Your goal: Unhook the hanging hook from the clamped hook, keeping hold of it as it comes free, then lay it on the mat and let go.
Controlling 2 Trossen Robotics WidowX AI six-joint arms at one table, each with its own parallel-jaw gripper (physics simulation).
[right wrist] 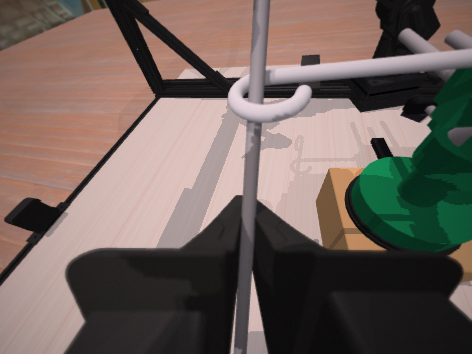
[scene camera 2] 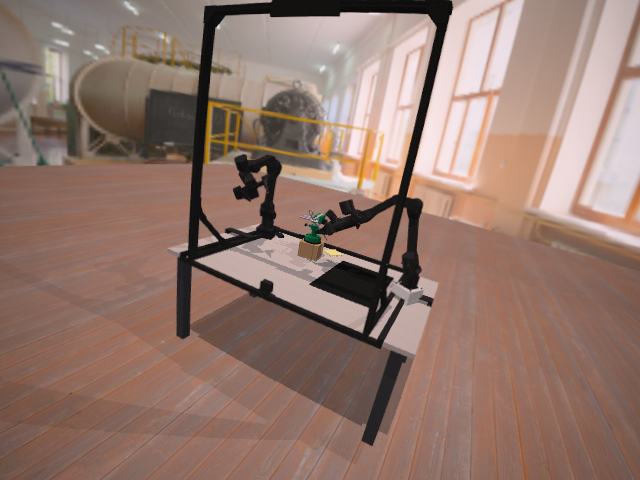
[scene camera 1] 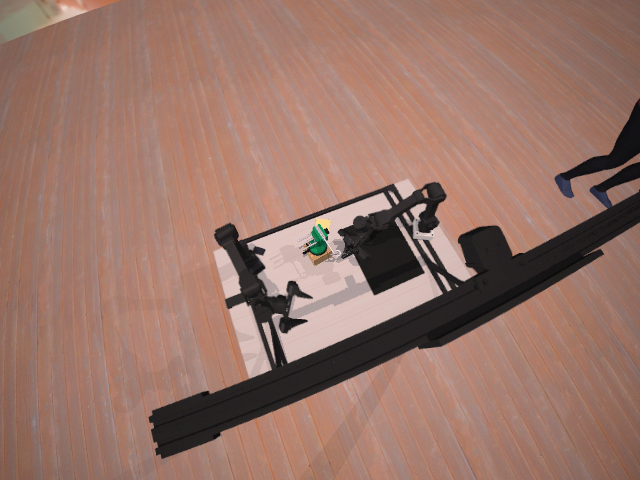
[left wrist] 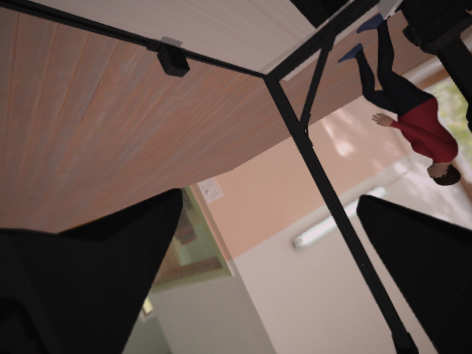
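Pixels of known places: left gripper, fingertip midpoint: point(scene camera 2: 259, 197) point(scene camera 1: 310, 309) point(left wrist: 268, 199); right gripper, fingertip midpoint: point(right wrist: 243, 202) point(scene camera 2: 315, 232) point(scene camera 1: 342, 258); left arm's base, origin of the base link: point(scene camera 2: 266, 226) point(scene camera 1: 249, 263); right arm's base, origin of the base link: point(scene camera 2: 408, 286) point(scene camera 1: 424, 227).
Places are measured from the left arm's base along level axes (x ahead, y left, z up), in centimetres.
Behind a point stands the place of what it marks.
The clamped hook point(right wrist: 360, 66) {y -26.0, x 31.8, z 17.7 cm} is a white rod running from the green clamp; its curled end loops around the hanging hook point(right wrist: 257, 45) {y -29.9, x 31.4, z 18.9 cm}, a grey upright rod, in the right wrist view. My right gripper point(right wrist: 243, 202) {y -31.4, x 33.8, z 12.0 cm} point(scene camera 1: 344, 254) {y -31.4, x 33.8, z 12.0 cm} is shut on that rod just below the curl. The top of the hanging hook is out of the right wrist view, so whether its own bend rests on the curl cannot be told. My left gripper point(left wrist: 268, 199) {y -42.3, x 7.0, z 26.5 cm} point(scene camera 1: 308, 309) {y -42.3, x 7.0, z 26.5 cm} is open and empty, raised at the left, far from the hooks. The black mat point(scene camera 1: 392, 258) {y -44.8, x 58.7, z -5.5 cm} point(scene camera 2: 351, 284) {y -43.3, x 56.3, z -5.5 cm} lies on the table right of the clamp.
The green clamp point(scene camera 1: 319, 240) {y -19.3, x 30.6, z 16.2 cm} point(scene camera 2: 312, 238) {y -20.7, x 31.6, z 5.4 cm} point(right wrist: 382, 175) {y -18.2, x 29.1, z 5.5 cm} stands on a wooden block point(scene camera 1: 321, 258) {y -21.7, x 29.3, z -0.1 cm} point(scene camera 2: 310, 251) {y -22.2, x 32.0, z -1.5 cm} point(right wrist: 332, 205) {y -21.8, x 29.4, z 0.9 cm}, with other rods sticking out. A yellow square point(scene camera 1: 323, 223) {y -5.4, x 44.6, z -4.9 cm} point(scene camera 2: 333, 252) {y -6.2, x 43.5, z -5.0 cm} lies beside it. A black frame point(scene camera 2: 199, 129) {y -56.3, x -17.4, z 52.3 cm} point(left wrist: 330, 192) {y -80.2, x 63.7, z 40.4 cm} rises around the table.
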